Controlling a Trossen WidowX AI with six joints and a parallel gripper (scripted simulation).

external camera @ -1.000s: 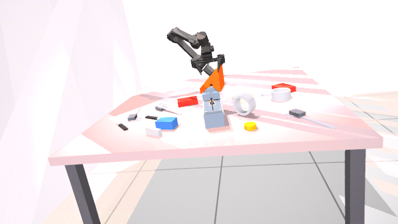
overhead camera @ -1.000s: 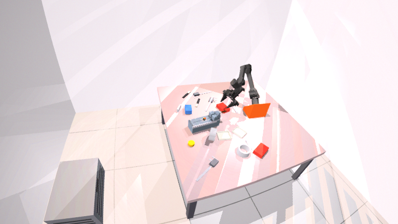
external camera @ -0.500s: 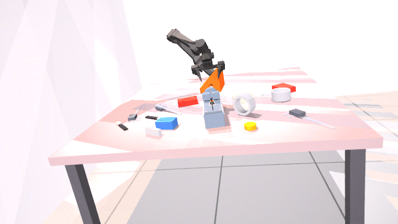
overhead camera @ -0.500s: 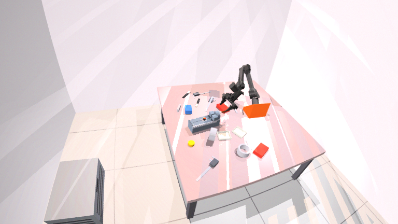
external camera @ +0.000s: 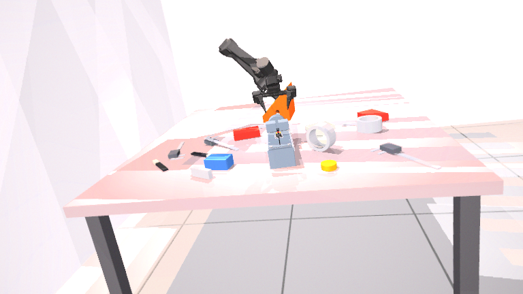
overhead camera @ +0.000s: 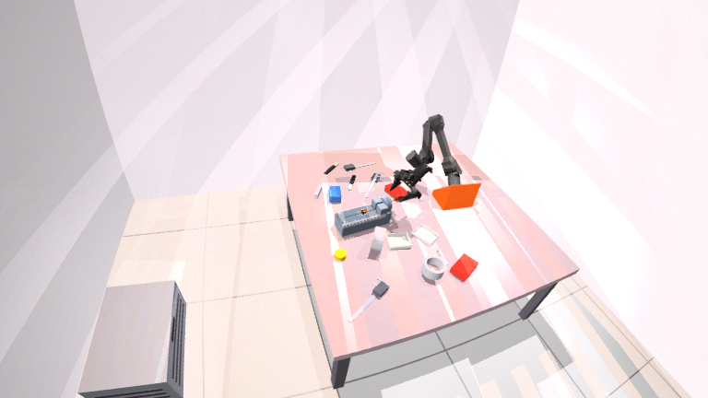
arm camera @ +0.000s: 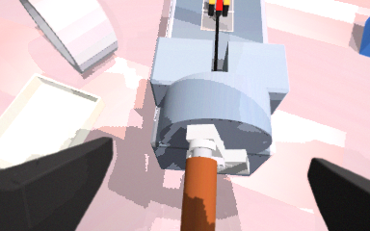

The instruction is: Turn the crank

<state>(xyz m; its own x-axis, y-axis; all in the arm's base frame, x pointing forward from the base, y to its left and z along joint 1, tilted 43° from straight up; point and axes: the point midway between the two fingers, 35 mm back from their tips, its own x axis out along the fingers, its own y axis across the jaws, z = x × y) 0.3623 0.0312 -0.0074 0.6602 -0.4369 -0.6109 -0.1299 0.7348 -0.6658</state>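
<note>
Now: gripper tip 2 cm past the orange handle and 2 cm above it. Round my gripper tip: red pointer (15 cm ahead, 2 cm to the left, 5 cm below); yellow disc (32 cm ahead, 19 cm to the left, 12 cm below); blue block (23 cm ahead, 21 cm to the right, 11 cm below).
</note>
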